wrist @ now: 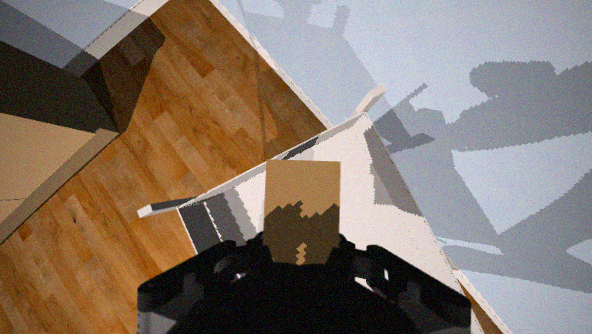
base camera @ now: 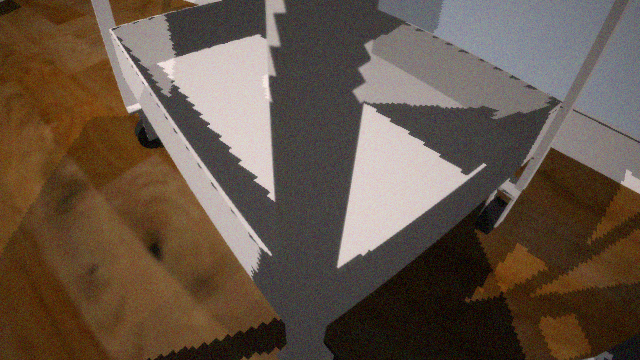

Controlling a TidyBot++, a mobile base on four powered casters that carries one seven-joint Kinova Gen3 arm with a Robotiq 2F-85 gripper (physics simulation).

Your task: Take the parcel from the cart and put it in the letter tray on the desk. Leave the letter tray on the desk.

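Places are measured from the arm's base along level axes (x ahead, y left, z up), in centimetres.
Where they show: gripper, fingertip midpoint: [wrist: 300, 237].
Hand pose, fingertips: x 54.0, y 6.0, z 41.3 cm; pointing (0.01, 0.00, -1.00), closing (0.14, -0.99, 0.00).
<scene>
After its pixels a point has its place.
The parcel [wrist: 302, 187] @(x 59.2, y 6.7, z 46.5 cm), a tan box partly in shadow, is between the fingers of my gripper [wrist: 300, 237] @(x 54.0, y 6.0, z 41.3 cm) in the wrist view. The gripper is shut on it and holds it above the cart. The white cart's top [wrist: 370, 230] @(x 52.3, y -7.3, z 26.6 cm) shows below and around the parcel in the wrist view. In the base camera view the cart's lower shelf [base camera: 400, 200] @(x 29.6, y -8.6, z -26.4 cm) shows, with its posts and casters. The gripper and the parcel do not show in the base camera view. I cannot make out the letter tray in either view.
A tan surface with a dark side [wrist: 40, 165] @(x 43.6, y 146.8, z -16.6 cm), perhaps a piece of furniture, stands at the left in the wrist view. A pale blue wall [wrist: 520, 30] @(x 82.0, y -17.0, z 39.9 cm) [base camera: 505, 45] @(x 65.8, y -36.0, z -25.5 cm) runs behind the cart. Wooden floor [wrist: 200, 115] @(x 89.0, y 77.1, z -39.6 cm) [base camera: 100, 225] @(x 35.9, y 26.9, z -39.7 cm) lies beside the cart.
</scene>
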